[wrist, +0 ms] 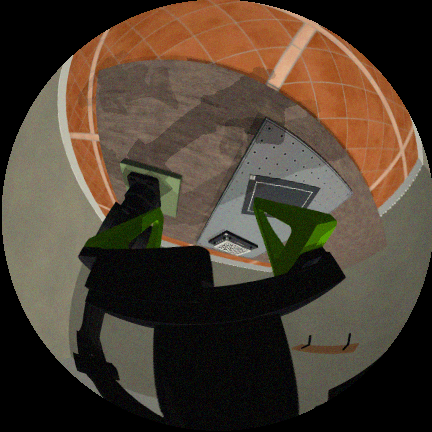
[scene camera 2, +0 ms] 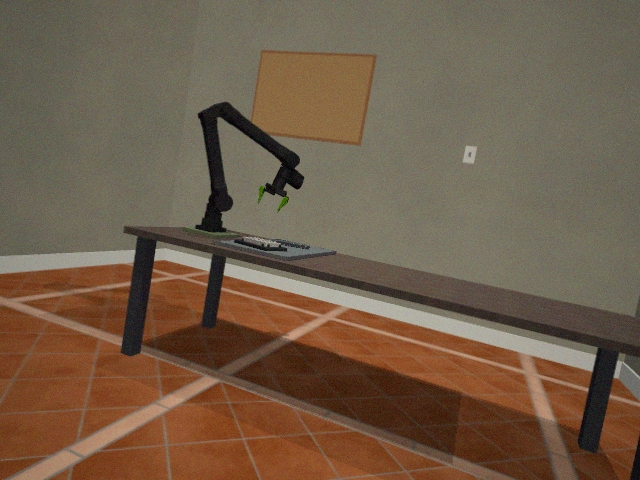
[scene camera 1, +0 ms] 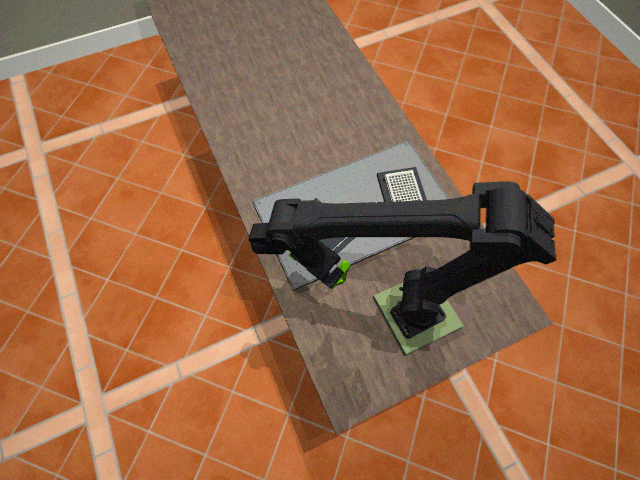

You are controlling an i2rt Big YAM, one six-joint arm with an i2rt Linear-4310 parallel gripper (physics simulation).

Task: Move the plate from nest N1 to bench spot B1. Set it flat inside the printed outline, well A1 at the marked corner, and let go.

Labels:
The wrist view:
my gripper
dark rectangle with printed outline
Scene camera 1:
my gripper
well plate

